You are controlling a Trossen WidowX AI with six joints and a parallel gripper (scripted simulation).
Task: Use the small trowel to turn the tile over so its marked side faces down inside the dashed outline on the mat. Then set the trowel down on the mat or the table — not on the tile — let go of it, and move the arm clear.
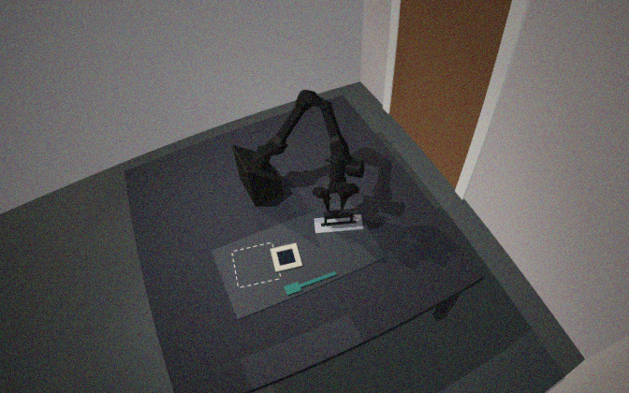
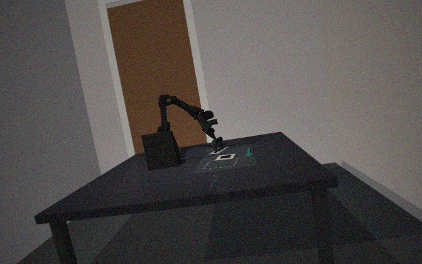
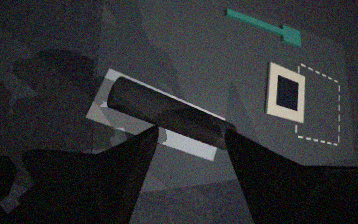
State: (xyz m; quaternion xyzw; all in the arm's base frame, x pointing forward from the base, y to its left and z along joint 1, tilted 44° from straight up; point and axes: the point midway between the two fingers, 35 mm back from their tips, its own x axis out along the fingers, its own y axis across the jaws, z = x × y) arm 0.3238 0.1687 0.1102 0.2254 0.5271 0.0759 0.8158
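Right now my gripper tip is 6 cm short of the grey mat, 22 cm to the left of it and 11 cm above it. Also, from my gripper tip: tan tile 5 cm ahead, 26 cm to the right, 8 cm below; then teal trowel 20 cm ahead, 25 cm to the right, 8 cm below.
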